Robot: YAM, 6 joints.
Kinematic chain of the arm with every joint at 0, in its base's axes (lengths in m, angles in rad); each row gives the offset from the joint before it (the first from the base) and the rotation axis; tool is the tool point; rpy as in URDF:
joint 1: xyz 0 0 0.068 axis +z
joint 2: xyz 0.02 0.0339 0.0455 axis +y
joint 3: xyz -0.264 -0.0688 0 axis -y
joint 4: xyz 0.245 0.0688 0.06 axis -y
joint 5: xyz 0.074 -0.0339 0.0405 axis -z
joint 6: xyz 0.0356 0 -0.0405 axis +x
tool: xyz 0 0 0 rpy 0 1.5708 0
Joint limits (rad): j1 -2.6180..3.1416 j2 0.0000..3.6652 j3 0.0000..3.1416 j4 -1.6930..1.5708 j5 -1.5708..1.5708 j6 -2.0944..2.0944
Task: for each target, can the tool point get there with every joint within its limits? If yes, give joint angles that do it. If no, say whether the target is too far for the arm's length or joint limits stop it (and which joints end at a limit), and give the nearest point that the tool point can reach.
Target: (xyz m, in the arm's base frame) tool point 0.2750 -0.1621 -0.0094
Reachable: yes | joints -0.5541 2.2530 0.6937 0.6853 -0.1939 0.0094
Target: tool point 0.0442 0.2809 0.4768
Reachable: yes | joints 1.5006 1.5070 1.9360 -1.0317 0.7545 0.7035
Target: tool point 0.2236 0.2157 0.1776
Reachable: yes | joints 0.6581 1.7905 1.1046 -0.8414 -1.2601 0.7293
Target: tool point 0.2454 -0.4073 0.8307
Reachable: no: too far | nearest point 0.1835 -0.3045 0.6418 | short by 0.224 m
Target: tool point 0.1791 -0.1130 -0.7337
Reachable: no: too far | nearest point 0.1945 -0.1227 -0.3799 | short by 0.354 m
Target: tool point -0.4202 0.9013 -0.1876
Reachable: no: too far | nearest point -0.2611 0.5601 -0.0713 | short by 0.394 m
